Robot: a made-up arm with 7 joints. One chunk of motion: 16 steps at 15 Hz.
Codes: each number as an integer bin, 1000 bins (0 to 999) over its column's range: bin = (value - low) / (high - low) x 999, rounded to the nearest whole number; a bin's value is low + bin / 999 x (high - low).
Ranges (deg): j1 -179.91..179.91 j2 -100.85..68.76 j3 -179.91..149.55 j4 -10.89..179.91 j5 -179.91..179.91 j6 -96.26..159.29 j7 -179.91..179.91
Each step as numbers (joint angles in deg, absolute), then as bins.
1 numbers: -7.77 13.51 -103.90 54.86 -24.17 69.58 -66.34
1 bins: 478 674 230 344 432 648 315
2 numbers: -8.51 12.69 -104.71 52.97 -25.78 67.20 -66.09
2 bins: 476 669 228 334 428 639 316
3 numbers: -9.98 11.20 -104.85 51.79 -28.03 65.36 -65.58
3 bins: 472 660 228 328 422 632 317
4 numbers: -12.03 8.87 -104.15 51.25 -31.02 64.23 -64.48
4 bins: 466 646 230 325 413 627 320
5 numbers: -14.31 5.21 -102.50 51.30 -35.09 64.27 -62.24
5 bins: 460 625 235 326 402 628 327
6 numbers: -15.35 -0.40 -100.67 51.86 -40.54 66.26 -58.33
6 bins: 457 592 240 329 387 635 338
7 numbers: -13.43 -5.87 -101.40 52.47 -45.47 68.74 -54.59
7 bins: 462 559 238 332 373 645 348
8 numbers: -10.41 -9.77 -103.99 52.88 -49.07 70.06 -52.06
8 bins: 471 536 230 334 363 650 355
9 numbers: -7.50 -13.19 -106.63 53.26 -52.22 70.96 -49.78
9 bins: 479 516 222 336 355 654 361
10 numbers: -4.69 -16.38 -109.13 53.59 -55.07 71.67 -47.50
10 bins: 486 498 215 338 347 656 368
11 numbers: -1.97 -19.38 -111.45 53.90 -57.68 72.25 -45.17
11 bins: 494 480 208 339 339 659 374
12 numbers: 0.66 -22.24 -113.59 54.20 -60.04 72.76 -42.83
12 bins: 501 463 201 341 333 661 381
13 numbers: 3.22 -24.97 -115.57 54.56 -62.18 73.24 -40.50
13 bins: 508 447 195 343 327 663 387
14 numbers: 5.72 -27.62 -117.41 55.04 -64.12 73.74 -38.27
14 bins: 515 431 190 345 321 665 393
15 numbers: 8.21 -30.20 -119.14 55.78 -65.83 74.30 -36.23
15 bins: 522 416 184 349 317 667 399
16 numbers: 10.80 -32.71 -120.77 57.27 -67.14 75.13 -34.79
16 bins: 529 401 179 357 313 670 403
